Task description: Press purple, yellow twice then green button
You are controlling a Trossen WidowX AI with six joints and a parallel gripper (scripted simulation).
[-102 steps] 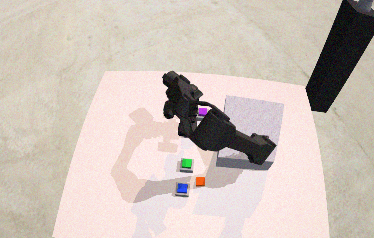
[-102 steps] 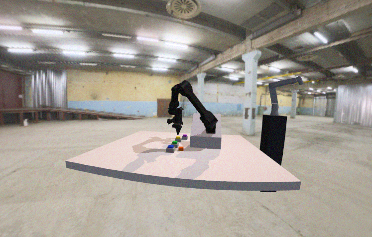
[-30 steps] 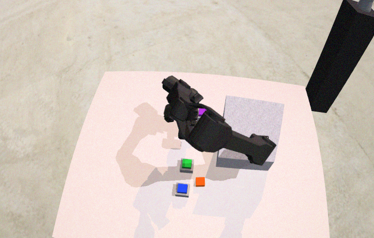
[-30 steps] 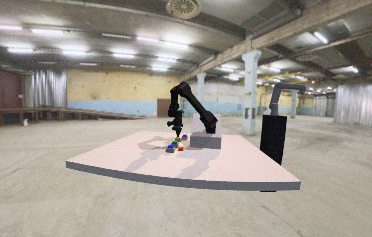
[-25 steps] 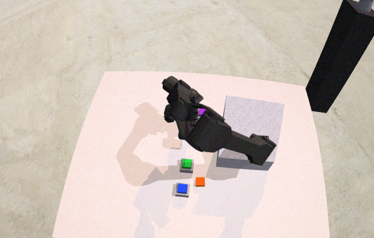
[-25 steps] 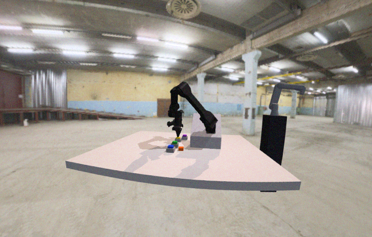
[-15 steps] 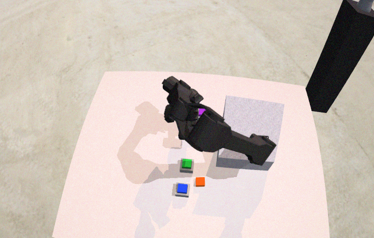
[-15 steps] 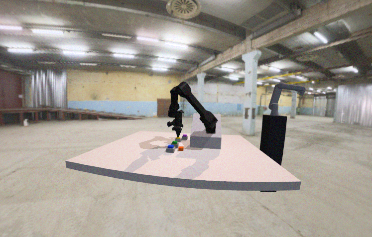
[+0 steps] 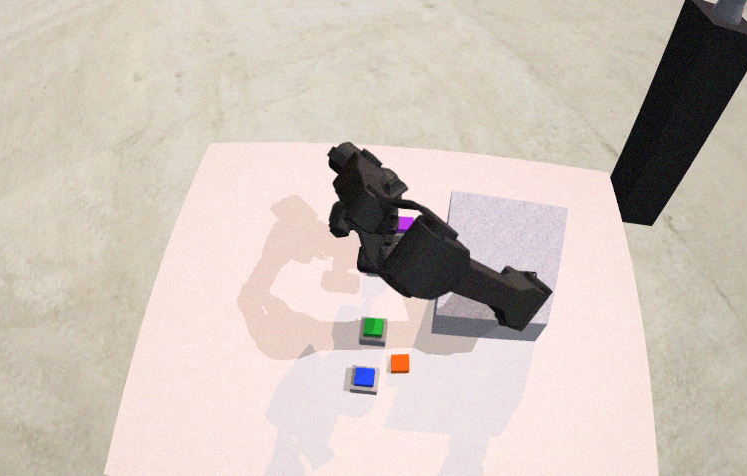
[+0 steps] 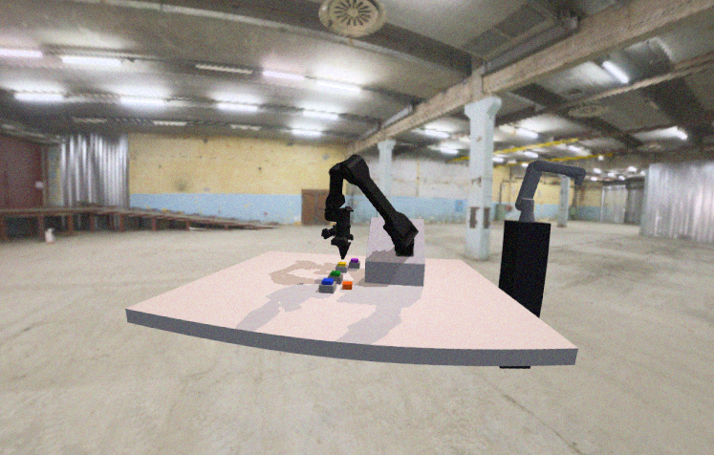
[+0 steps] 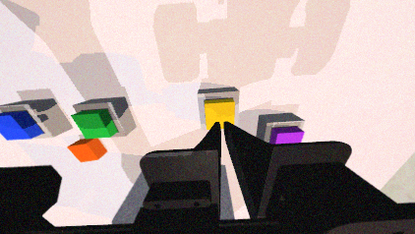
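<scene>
Now: gripper tip 20 mm above the yellow button. Round my gripper tip: green button: 150 mm to the left, 20 mm below; then purple button: 40 mm behind, 90 mm to the right, 20 mm below; then small orange block: 60 mm behind, 210 mm to the left, 40 mm below.
</scene>
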